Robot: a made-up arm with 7 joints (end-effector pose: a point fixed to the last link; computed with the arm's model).
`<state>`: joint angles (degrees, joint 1 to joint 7).
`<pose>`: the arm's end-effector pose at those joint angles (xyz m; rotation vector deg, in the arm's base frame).
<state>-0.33 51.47 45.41 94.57 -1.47 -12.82 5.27</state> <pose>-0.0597 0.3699 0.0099 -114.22 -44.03 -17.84</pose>
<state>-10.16 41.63 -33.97 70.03 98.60 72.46 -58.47</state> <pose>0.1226 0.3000 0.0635 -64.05 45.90 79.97</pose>
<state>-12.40 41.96 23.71 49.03 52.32 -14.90 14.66</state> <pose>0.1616 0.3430 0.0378 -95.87 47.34 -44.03</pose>
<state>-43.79 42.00 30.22 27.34 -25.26 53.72 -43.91</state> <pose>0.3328 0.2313 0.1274 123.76 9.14 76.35</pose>
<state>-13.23 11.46 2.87 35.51 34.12 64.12 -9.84</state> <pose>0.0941 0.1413 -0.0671 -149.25 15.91 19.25</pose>
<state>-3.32 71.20 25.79 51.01 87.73 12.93 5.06</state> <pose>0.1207 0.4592 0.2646 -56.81 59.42 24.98</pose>
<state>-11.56 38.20 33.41 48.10 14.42 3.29 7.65</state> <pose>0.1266 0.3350 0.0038 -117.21 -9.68 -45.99</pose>
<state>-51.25 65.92 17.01 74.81 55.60 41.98 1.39</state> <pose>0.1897 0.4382 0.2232 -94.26 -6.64 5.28</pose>
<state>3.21 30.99 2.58 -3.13 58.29 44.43 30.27</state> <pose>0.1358 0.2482 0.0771 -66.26 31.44 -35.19</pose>
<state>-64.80 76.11 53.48 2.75 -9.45 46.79 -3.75</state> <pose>0.2108 0.3548 0.4675 -55.64 -39.16 -125.87</pose>
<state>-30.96 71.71 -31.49 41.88 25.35 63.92 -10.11</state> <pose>0.1825 0.4162 0.1999 -90.48 20.37 20.62</pose>
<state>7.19 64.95 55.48 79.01 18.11 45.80 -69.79</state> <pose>-0.0950 0.4008 0.1325 154.59 78.81 0.80</pose>
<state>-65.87 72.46 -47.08 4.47 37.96 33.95 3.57</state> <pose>0.3743 0.2314 0.3274 -44.49 58.26 -53.69</pose>
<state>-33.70 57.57 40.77 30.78 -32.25 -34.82 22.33</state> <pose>0.2615 0.3509 0.2875 -27.64 -45.85 -131.41</pose>
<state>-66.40 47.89 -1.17 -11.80 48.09 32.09 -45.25</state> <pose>0.3357 0.1673 0.3908 -73.93 52.54 -82.65</pose>
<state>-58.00 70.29 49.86 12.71 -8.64 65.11 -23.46</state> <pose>0.2604 0.3624 0.3671 -110.14 -36.61 -117.98</pose>
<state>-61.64 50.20 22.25 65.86 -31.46 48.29 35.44</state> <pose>0.3674 0.2612 0.1247 -128.87 -73.96 -40.01</pose>
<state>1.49 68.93 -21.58 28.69 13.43 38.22 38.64</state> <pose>0.0896 0.4100 0.1072 -70.63 47.37 -8.88</pose>
